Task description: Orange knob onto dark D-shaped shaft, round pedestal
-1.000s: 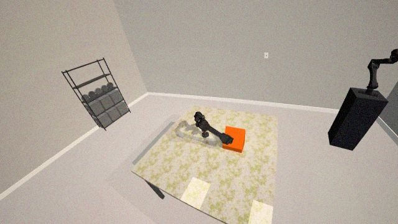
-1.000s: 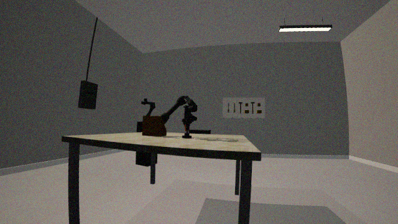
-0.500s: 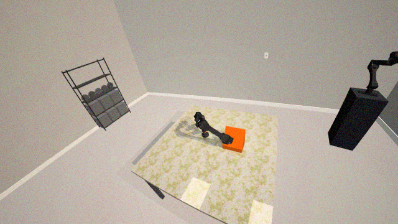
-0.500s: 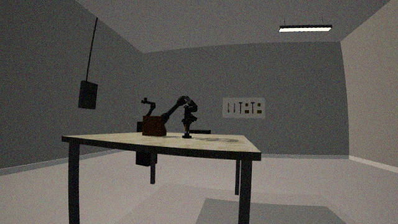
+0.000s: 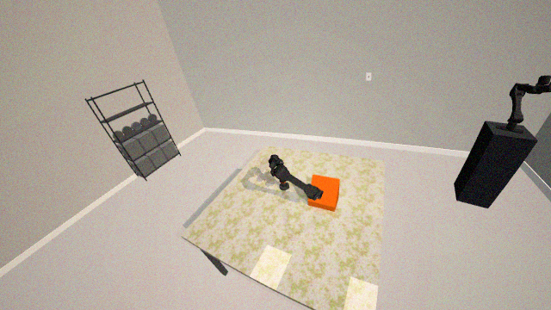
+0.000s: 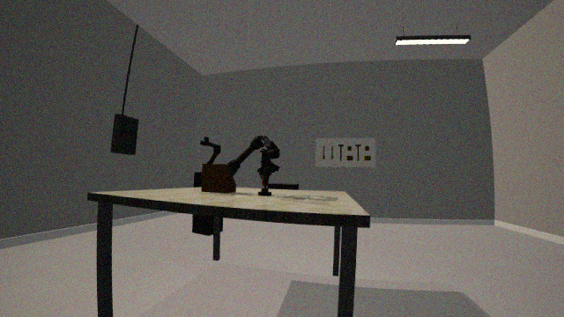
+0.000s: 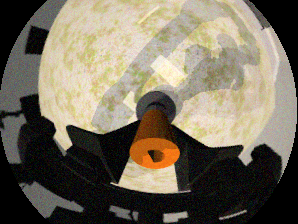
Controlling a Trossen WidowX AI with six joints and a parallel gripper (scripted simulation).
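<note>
Now: the orange knob 2 cm above my gripper tip. From my gripper tip the other things lie so: dark pedestal: 4 cm below.
</note>
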